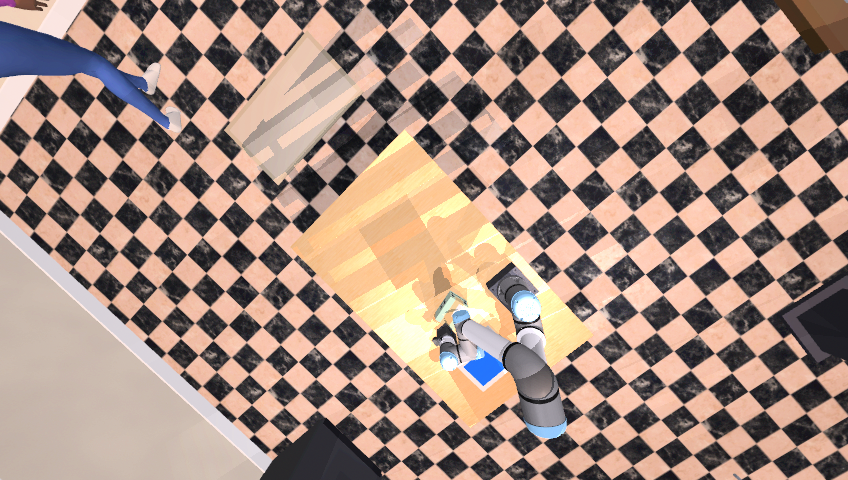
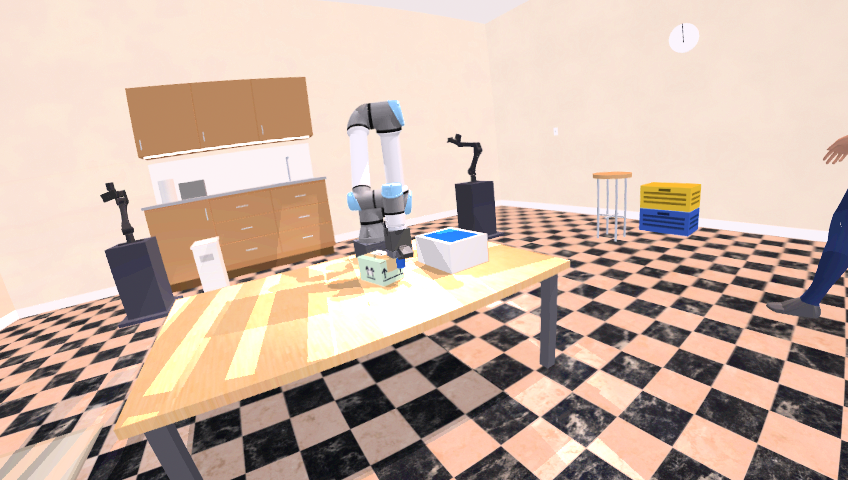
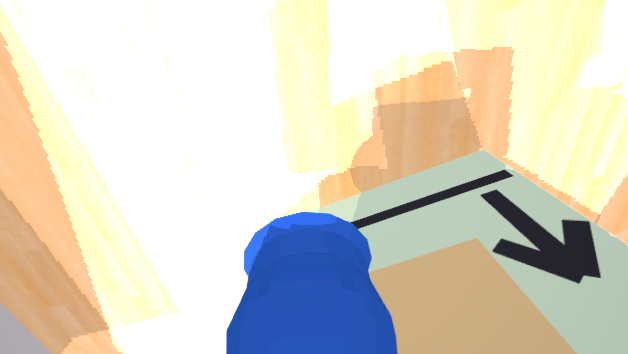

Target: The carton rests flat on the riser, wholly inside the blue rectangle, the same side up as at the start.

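Where they show: hand, tool point: [image 2: 401, 266] [image 3: 307, 264]; arm's base, link origin: [image 1: 512, 289] [image 2: 374, 239].
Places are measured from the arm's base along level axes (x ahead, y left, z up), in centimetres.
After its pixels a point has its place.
Note:
The carton [image 2: 379, 270] {x 39.0, y -12.9, z -2.8 cm} [image 1: 449, 305] {x 29.2, y -13.8, z 0.5 cm} [image 3: 443, 220] {x 38.9, y -9.3, z -5.7 cm} is a pale green box with black arrows on its side. It stands on the wooden table [image 2: 283, 340] {x 58.5, y -52.1, z -9.2 cm} [image 1: 354, 238] {x 46.5, y -72.2, z -9.2 cm}, just left of the riser. The riser [image 2: 454, 255] {x 47.5, y 15.3, z -2.0 cm} is a white block with the blue rectangle [image 2: 451, 234] {x 34.3, y 23.3, z 2.8 cm} [image 1: 481, 370] {x 38.9, y 23.1, z 2.8 cm} on its top; nothing lies on it. My suction cup [image 2: 401, 262] [image 3: 307, 228] is blue and hangs low at the carton's right side, by the edge of its arrow face. I cannot tell if it touches. It holds nothing.
The arm's base [image 1: 512, 283] {x -2.3, y -5.5, z 7.0 cm} stands on the table behind the carton. A person [image 2: 830, 256] [image 1: 86, 65] walks at the room's edge. Two dark pedestals with small arms [image 2: 137, 277] [image 2: 474, 206], a white bin [image 2: 209, 262], a stool [image 2: 612, 203] and stacked crates [image 2: 670, 208] stand around.

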